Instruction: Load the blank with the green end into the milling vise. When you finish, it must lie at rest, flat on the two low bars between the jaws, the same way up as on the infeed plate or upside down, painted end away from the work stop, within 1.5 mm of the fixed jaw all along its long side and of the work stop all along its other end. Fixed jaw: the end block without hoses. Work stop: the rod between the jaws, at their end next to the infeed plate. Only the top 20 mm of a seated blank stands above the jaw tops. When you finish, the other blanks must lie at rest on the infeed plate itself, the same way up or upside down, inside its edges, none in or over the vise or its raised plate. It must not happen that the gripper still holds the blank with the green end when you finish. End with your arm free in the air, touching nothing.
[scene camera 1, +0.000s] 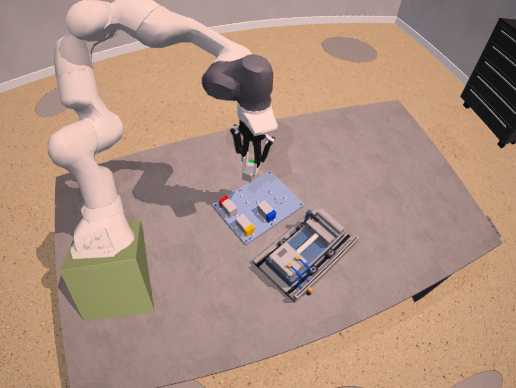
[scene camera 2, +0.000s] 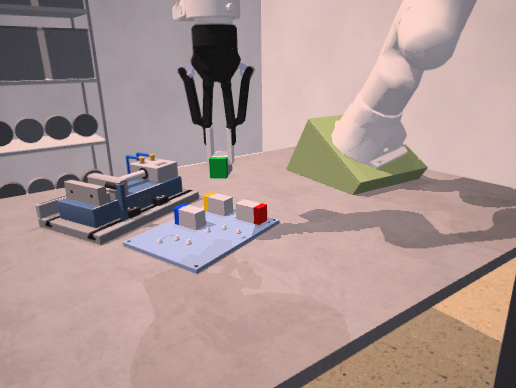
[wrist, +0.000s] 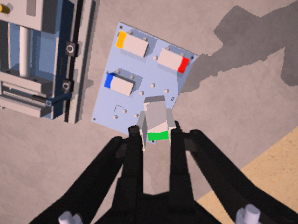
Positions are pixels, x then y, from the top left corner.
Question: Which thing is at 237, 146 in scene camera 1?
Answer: The gripper.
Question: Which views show the gripper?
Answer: Scene camera 1, scene camera 2 and the wrist view: all of them.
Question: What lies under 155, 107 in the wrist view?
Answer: A blank.
